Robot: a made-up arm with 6 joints.
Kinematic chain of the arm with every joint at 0, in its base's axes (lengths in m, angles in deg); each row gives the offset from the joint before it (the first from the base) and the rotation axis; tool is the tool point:
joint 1: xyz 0 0 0.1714 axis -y
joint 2: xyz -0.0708 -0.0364 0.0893 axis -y
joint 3: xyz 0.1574 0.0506 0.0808 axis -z
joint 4: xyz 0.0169 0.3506 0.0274 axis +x
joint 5: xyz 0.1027 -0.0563 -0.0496 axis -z
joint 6: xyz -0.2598 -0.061 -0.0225 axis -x
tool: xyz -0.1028 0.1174 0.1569
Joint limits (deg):
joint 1: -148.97..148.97
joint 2: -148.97..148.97
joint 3: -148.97..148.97
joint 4: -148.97..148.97
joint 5: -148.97..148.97
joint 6: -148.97..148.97
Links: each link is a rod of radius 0.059 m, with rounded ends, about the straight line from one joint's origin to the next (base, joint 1, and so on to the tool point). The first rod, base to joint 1, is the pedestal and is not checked.
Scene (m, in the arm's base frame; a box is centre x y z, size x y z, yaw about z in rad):
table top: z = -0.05
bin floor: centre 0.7 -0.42 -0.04 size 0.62 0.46 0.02 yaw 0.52
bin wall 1: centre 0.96 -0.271 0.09 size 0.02 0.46 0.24 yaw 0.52
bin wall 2: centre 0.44 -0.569 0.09 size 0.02 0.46 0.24 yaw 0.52
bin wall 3: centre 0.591 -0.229 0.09 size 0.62 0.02 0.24 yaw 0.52
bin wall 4: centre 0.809 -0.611 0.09 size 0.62 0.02 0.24 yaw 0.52
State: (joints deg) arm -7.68 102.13 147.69 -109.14 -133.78 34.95
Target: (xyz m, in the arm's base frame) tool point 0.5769 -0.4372 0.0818
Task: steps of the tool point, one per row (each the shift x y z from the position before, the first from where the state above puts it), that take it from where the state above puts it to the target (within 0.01 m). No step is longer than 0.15 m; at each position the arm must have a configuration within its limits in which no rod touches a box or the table.
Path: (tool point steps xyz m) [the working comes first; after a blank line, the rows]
Joints at the target: -76.76 84.84 94.06 43.85 -148.97 123.48
Straight joint move there: touches bin wall 2, bin wall 3.

1: -0.0124 0.1042 -0.0252
2: 0.0291 0.0939 -0.0417
3: 0.0677 0.0693 -0.0512
4: 0.0981 0.0343 -0.0507
5: 0.1179 -0.0045 -0.0386
6: 0.1248 -0.0408 -0.0157
7: 0.1195 -0.0680 0.0153
8: 0.1009 -0.0449 0.0502
9: 0.1116 -0.0367 0.0459
10: 0.1219 -0.0226 0.0383
11: 0.1295 -0.0038 0.0265
12: 0.1325 0.0178 0.0105
13: 0.0177 0.0000 -0.1439
14: -0.0177 0.0000 -0.1419

